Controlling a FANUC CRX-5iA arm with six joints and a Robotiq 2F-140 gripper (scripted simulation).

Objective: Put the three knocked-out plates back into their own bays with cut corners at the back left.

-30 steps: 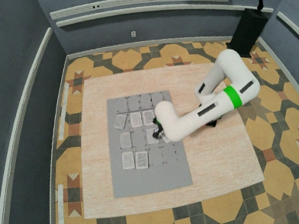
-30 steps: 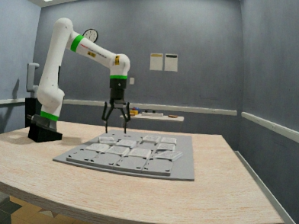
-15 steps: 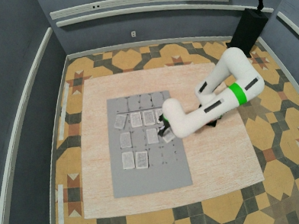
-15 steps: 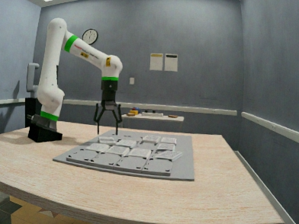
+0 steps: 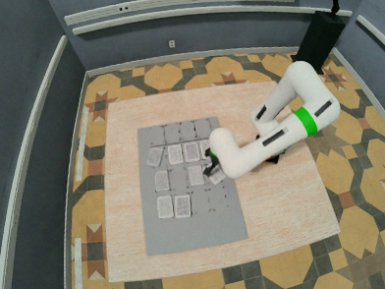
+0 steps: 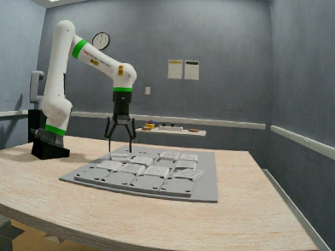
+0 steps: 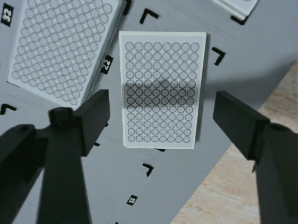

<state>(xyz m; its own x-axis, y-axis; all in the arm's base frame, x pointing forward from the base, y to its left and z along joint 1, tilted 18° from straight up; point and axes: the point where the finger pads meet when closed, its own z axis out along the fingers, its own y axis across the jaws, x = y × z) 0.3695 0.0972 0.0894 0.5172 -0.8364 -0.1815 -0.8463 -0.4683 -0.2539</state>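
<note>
The plate lies 5 cm below my hand.
</note>
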